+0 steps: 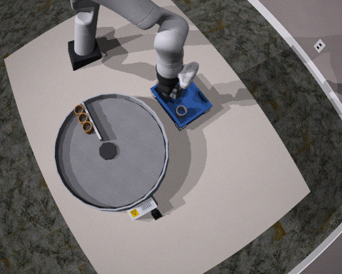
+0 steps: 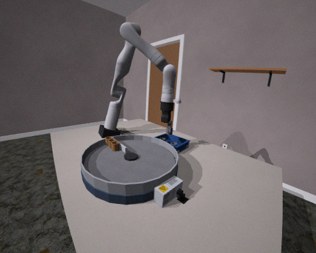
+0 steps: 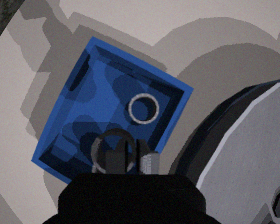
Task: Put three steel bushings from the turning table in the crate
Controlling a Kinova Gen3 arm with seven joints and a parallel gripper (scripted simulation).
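Right now my hand is 40 mm to the right of the blue crate and 100 mm above it. Round my hand: turning table 20 mm ahead, 300 mm to the right, 70 mm below.
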